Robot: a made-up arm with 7 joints. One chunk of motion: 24 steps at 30 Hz.
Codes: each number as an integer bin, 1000 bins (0 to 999) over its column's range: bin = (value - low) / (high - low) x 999, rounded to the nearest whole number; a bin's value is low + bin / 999 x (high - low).
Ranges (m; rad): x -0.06..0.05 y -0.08..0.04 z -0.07..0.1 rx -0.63..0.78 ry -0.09..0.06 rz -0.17..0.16
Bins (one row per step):
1: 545 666 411 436 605 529
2: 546 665 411 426 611 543
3: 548 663 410 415 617 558
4: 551 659 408 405 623 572
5: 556 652 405 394 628 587
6: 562 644 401 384 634 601
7: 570 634 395 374 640 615
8: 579 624 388 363 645 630
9: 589 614 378 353 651 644
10: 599 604 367 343 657 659
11: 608 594 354 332 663 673
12: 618 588 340 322 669 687
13: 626 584 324 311 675 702
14: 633 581 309 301 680 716
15: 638 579 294 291 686 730
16: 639 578 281 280 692 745
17: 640 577 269 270 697 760
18: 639 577 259 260 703 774
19: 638 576 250 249 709 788
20: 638 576 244 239 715 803
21: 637 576 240 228 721 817
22: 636 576 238 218 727 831
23: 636 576 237 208 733 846
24: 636 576 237 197 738 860
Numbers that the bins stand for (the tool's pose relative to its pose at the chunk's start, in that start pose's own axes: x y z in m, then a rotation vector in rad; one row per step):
1: 0.0000 0.0000 -0.0001 -0.0146 0.0008 0.0047
2: 0.0001 -0.0001 -0.0001 -0.0287 0.0017 0.0094
3: 0.0003 -0.0004 -0.0002 -0.0443 0.0026 0.0143
4: 0.0007 -0.0008 -0.0006 -0.0584 0.0035 0.0189
5: 0.0012 -0.0017 -0.0011 -0.0739 0.0043 0.0239
6: 0.0019 -0.0026 -0.0018 -0.0880 0.0052 0.0285
7: 0.0028 -0.0038 -0.0028 -0.1021 0.0061 0.0332
8: 0.0038 -0.0050 -0.0040 -0.1177 0.0068 0.0381
9: 0.0049 -0.0062 -0.0057 -0.1318 0.0077 0.0427
10: 0.0060 -0.0074 -0.0075 -0.1459 0.0086 0.0477
11: 0.0069 -0.0086 -0.0098 -0.1614 0.0095 0.0523
12: 0.0080 -0.0094 -0.0121 -0.1755 0.0105 0.0569
13: 0.0089 -0.0098 -0.0149 -0.1911 0.0114 0.0619
14: 0.0097 -0.0102 -0.0174 -0.2052 0.0121 0.0665
15: 0.0103 -0.0105 -0.0200 -0.2193 0.0130 0.0711
16: 0.0104 -0.0106 -0.0222 -0.2348 0.0139 0.0761
17: 0.0105 -0.0107 -0.0242 -0.2489 0.0147 0.0811
18: 0.0104 -0.0107 -0.0259 -0.2630 0.0156 0.0857
19: 0.0103 -0.0108 -0.0275 -0.2786 0.0165 0.0903
20: 0.0103 -0.0108 -0.0285 -0.2927 0.0174 0.0953
21: 0.0101 -0.0108 -0.0292 -0.3082 0.0183 0.0999
22: 0.0100 -0.0108 -0.0295 -0.3223 0.0192 0.1045
23: 0.0100 -0.0108 -0.0297 -0.3364 0.0201 0.1095
24: 0.0100 -0.0108 -0.0297 -0.3520 0.0208 0.1141

